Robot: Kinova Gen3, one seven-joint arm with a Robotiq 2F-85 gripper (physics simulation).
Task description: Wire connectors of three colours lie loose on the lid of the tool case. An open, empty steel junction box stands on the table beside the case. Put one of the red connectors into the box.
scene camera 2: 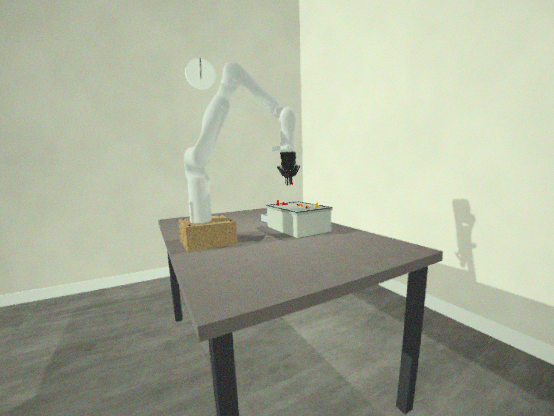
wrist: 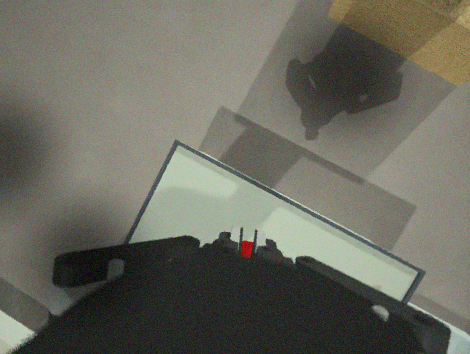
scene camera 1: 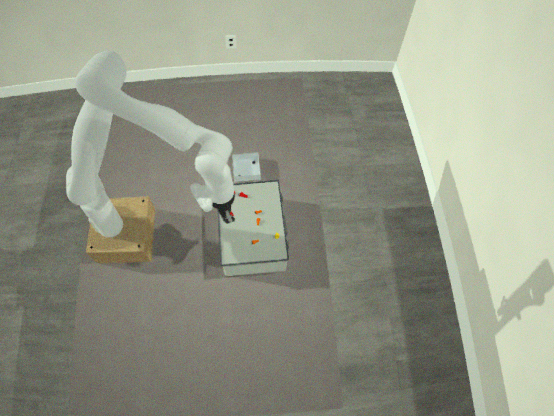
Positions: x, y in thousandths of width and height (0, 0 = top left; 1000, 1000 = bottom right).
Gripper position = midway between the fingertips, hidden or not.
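Observation:
A tool case (scene camera 1: 431, 617) is visible, and it appears in the wrist view (wrist: 414, 549) too. Also seen: a steel junction box (scene camera 1: 445, 403) and my gripper (wrist: 524, 688).

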